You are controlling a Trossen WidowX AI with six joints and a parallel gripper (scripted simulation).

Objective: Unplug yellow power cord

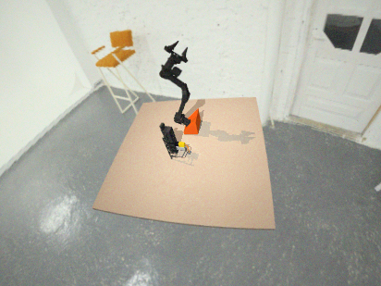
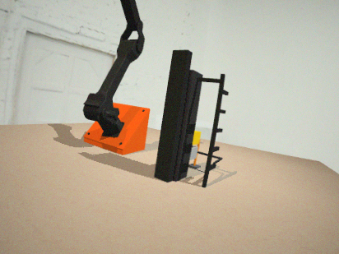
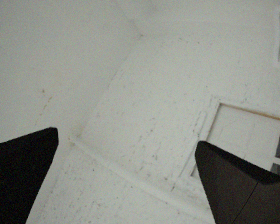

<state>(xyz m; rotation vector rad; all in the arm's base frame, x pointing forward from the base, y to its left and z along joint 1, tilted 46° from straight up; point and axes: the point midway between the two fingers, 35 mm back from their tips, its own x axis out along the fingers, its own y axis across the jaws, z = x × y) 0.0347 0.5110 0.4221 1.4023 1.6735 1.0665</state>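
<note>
The yellow plug is 64 cm below my gripper tip, 34 cm ahead of it and 14 cm to the right of it.
</note>
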